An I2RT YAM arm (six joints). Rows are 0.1 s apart.
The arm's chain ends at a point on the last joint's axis. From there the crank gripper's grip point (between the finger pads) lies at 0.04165 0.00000 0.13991 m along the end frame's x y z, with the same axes.
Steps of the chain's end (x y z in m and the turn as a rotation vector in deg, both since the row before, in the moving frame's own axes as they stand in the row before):
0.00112 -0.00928 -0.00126 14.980 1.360 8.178
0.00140 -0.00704 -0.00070 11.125 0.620 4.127
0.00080 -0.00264 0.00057 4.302 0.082 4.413
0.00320 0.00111 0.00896 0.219 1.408 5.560
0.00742 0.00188 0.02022 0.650 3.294 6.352
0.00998 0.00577 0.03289 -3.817 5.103 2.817
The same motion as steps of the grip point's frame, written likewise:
0.00655 -0.03910 -0.00625 14.980 1.360 8.178
0.00377 -0.03094 -0.00349 11.125 0.620 4.127
0.00128 -0.00991 0.00024 4.302 0.082 4.413
0.00645 0.00478 0.00790 0.219 1.408 5.560
0.01521 0.00536 0.01762 0.650 3.294 6.352
0.02197 0.01729 0.02826 -3.817 5.103 2.817

